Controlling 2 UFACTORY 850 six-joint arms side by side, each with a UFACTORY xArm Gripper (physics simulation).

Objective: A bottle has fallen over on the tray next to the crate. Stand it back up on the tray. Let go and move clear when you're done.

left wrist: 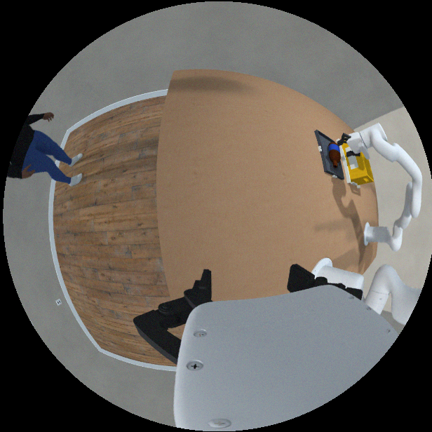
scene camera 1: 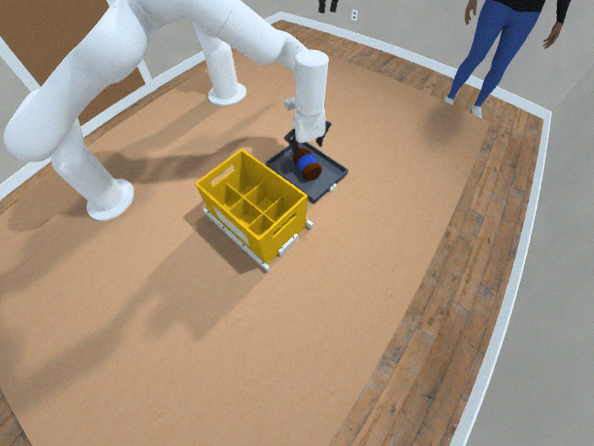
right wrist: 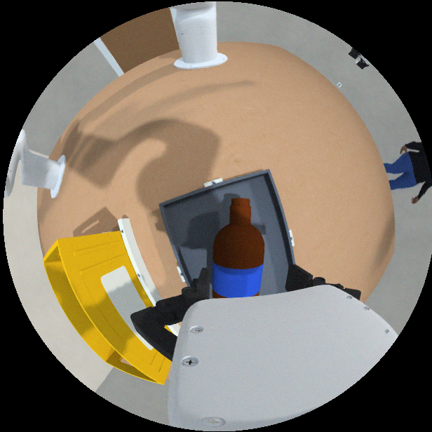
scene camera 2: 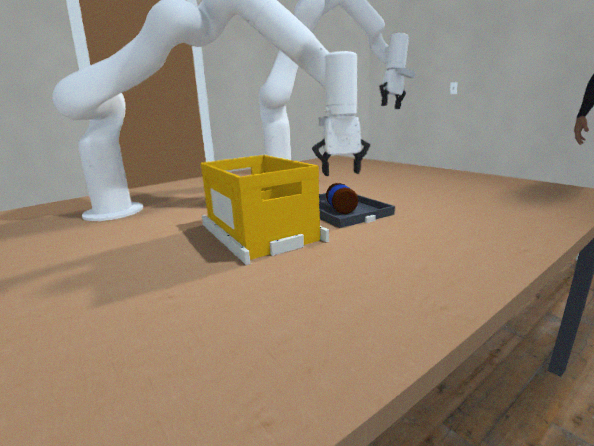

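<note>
A brown bottle (scene camera 1: 307,164) (scene camera 2: 342,197) (left wrist: 334,152) (right wrist: 239,250) with a blue label lies on its side on the dark tray (scene camera 1: 330,171) (scene camera 2: 377,210) (right wrist: 174,212). Its base faces scene camera 2; its neck points up the picture in the right wrist view. My right gripper (scene camera 1: 307,146) (scene camera 2: 342,173) (left wrist: 342,149) (right wrist: 250,280) is open and points down just above the bottle, with a gap below the fingertips in scene camera 2. Its fingers stand on either side of the bottle's width. My left gripper (scene camera 1: 327,9) (scene camera 2: 391,105) (left wrist: 252,280) is open and empty, far behind the tray and high.
The yellow crate (scene camera 1: 267,245) (scene camera 2: 280,220) (left wrist: 361,175) (right wrist: 90,270) stands close beside the tray, at its left in scene camera 2, with inner dividers and white stops around its base. Small white blocks hold the tray's edges. A person (scene camera 1: 505,45) (left wrist: 42,150) stands beyond the table.
</note>
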